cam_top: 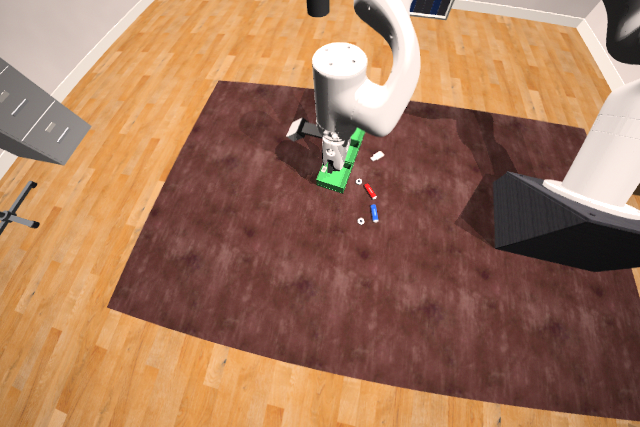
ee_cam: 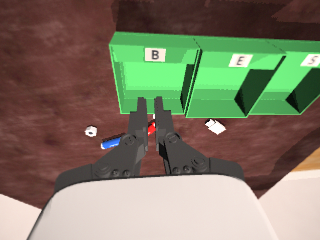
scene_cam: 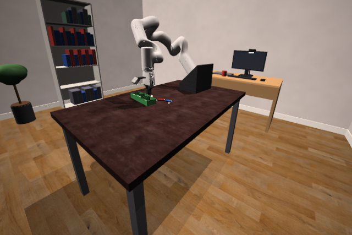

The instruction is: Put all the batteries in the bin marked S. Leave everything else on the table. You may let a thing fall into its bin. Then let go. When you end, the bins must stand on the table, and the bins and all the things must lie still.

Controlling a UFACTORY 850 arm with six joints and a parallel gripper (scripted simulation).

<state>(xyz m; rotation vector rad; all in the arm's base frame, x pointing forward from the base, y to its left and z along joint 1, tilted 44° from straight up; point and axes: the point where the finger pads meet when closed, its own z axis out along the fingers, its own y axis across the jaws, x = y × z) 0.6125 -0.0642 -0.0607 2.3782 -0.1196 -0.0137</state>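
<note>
Now: the blue battery 130 mm behind my hand, 90 mm to the left of it and 90 mm below it. Round my hand: green bin (10 mm behind, 90 mm to the right, 70 mm below); white block (120 mm behind, 100 mm to the right, 90 mm below); red battery (110 mm behind, 20 mm to the left, 90 mm below).
</note>
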